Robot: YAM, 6 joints.
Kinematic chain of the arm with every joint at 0, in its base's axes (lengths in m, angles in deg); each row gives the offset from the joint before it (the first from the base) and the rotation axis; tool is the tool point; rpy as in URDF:
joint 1: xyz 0 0 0.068 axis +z
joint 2: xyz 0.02 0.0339 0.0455 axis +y
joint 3: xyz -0.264 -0.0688 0 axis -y
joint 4: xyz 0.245 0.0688 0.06 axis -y
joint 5: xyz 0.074 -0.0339 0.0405 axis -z
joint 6: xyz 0.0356 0 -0.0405 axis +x
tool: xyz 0 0 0 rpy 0 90 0
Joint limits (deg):
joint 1: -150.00..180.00
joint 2: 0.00..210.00
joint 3: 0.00..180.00
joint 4: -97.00..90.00
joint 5: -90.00..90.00
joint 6: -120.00..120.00
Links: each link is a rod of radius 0.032 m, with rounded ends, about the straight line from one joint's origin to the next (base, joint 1, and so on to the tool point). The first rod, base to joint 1, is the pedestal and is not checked.
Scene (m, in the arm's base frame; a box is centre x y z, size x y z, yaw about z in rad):
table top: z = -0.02
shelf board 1: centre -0 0.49 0.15 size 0.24 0.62 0.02 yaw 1.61
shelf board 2: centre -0 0.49 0.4 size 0.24 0.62 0.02 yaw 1.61
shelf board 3: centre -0 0.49 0.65 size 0.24 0.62 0.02 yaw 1.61
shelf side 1: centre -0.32 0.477 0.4 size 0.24 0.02 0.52 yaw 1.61
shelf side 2: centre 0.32 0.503 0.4 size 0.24 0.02 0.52 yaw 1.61
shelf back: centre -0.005 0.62 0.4 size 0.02 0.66 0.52 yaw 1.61
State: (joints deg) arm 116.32 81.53 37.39 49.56 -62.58 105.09
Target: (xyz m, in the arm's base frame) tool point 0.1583 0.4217 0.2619
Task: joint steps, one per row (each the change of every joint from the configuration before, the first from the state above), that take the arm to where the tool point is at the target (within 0.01 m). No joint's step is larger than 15 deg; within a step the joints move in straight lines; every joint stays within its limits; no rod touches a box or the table.
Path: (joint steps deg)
1: -12.62 8.08 9.35 -0.42 2.63 0.00
2: -12.61 8.08 9.35 -0.43 2.64 0.00
3: -12.62 8.08 9.35 -0.42 2.63 0.00
4: -12.62 8.08 9.35 -0.42 2.63 0.00

